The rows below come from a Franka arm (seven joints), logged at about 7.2 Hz.
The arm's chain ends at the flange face. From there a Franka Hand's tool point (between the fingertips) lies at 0.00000 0.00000 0.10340 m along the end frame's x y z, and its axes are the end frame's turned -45 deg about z.
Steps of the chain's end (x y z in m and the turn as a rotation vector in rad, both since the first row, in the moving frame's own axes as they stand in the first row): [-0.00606 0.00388 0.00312 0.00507 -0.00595 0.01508]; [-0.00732 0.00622 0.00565 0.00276 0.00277 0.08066]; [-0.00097 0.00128 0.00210 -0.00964 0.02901 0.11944]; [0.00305 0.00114 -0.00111 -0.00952 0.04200 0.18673]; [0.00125 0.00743 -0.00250 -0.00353 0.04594 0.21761]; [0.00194 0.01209 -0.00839 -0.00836 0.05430 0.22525]
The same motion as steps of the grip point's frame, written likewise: [-0.00709 -0.00235 0.00312 0.00779 -0.00062 0.01508]; [-0.00917 -0.00076 0.00565 -0.00001 0.00391 0.08066]; [-0.00035 0.00312 0.00205 -0.02733 0.01370 0.11944]; [0.00336 0.00693 -0.00121 -0.03643 0.02297 0.18673]; [-0.00169 0.01006 -0.00261 -0.03498 0.02999 0.21761]; [-0.00436 0.01484 -0.00855 -0.04431 0.03248 0.22525]
